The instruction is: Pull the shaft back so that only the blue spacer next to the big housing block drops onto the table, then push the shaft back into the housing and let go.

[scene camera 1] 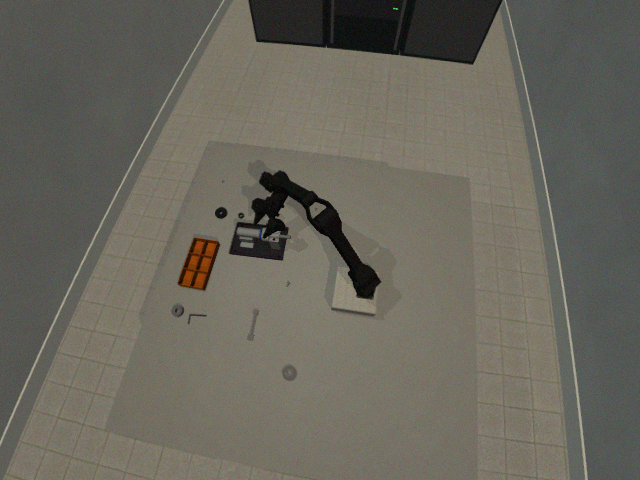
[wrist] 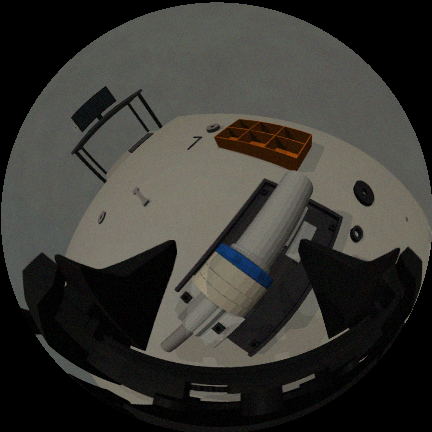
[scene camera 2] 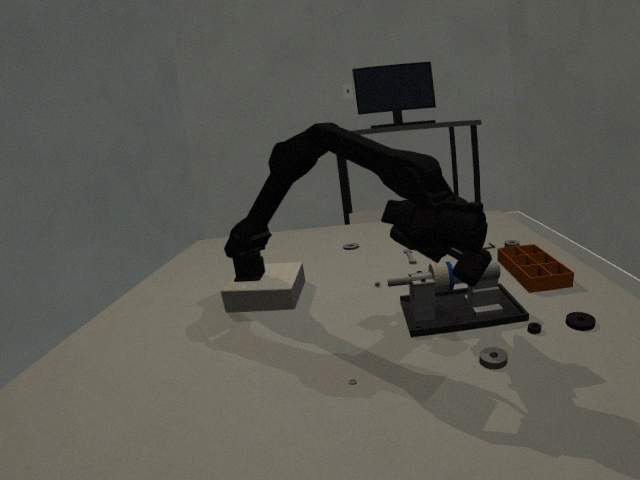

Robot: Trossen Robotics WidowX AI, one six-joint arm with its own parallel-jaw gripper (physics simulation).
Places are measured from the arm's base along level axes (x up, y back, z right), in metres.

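Pixels of known places: gripper, between the fingertips: (scene camera 1: pixel 258 231) (wrist: pixel 240 246) (scene camera 2: pixel 451 260); arm's base, origin of its link: (scene camera 1: pixel 365 290) (scene camera 2: pixel 249 276).
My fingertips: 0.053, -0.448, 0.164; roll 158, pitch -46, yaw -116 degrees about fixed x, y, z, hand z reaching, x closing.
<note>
For each thing: its top centre in the pictures, then the offset to it from my fingertips, as dx, dy, dz. "pt": a spot on its surface instead.
- blue spacer, centre of its top: (wrist: pixel 236 258) (scene camera 2: pixel 448 262) (scene camera 1: pixel 261 231) -0.001, +0.008, +0.003
- shaft, a spot on its surface: (wrist: pixel 175 339) (scene camera 2: pixel 400 278) (scene camera 1: pixel 284 235) pt -0.023, +0.102, +0.007
- orange six-compartment tray, centre of its top: (wrist: pixel 261 131) (scene camera 2: pixel 532 259) (scene camera 1: pixel 197 261) -0.074, -0.243, -0.140
- small black ring, centre of its top: (wrist: pixel 357 231) (scene camera 2: pixel 534 325) -0.099, -0.129, +0.111
- grey ring, centre of its top: (scene camera 2: pixel 493 354) -0.097, -0.026, +0.181
- wrench-like part, centre of its top: (wrist: pixel 138 194) (scene camera 2: pixel 409 254) (scene camera 1: pixel 252 324) -0.102, +0.037, -0.349
- hex key, centre of its top: (scene camera 1: pixel 196 319) -0.105, -0.188, -0.364
A blue spacer (scene camera 1: pixel 261 233) (scene camera 2: pixel 450 275) (wrist: pixel 245 265) sits on the shaft, against the end of the big light-grey housing block (scene camera 1: pixel 248 231) (scene camera 2: pixel 492 273) (wrist: pixel 277 215). Cream spacers (scene camera 2: pixel 439 276) (wrist: pixel 229 288) sit beside it, on the side away from the housing. The shaft (scene camera 1: pixel 287 237) (scene camera 2: pixel 397 282) (wrist: pixel 175 339) sticks out through a grey support block (scene camera 2: pixel 422 300) on the dark base plate (scene camera 1: pixel 263 253) (scene camera 2: pixel 454 323). My gripper (scene camera 1: pixel 260 229) (wrist: pixel 240 246) is open and empty. Its fingers stand on either side of the housing axis, near the blue spacer. In scene camera 2, a black finger (scene camera 2: pixel 469 267) hides part of the housing.
An orange six-compartment tray (scene camera 2: pixel 552 282) (wrist: pixel 255 151) stands beyond the housing end. A black ring (scene camera 2: pixel 570 322) (wrist: pixel 357 193), a small black ring (scene camera 2: pixel 534 331) and a grey ring (scene camera 2: pixel 488 362) lie beside the base plate. A wrench-like part (scene camera 1: pixel 253 325) (wrist: pixel 141 196) and a hex key (scene camera 1: pixel 197 315) lie on the other side.
</note>
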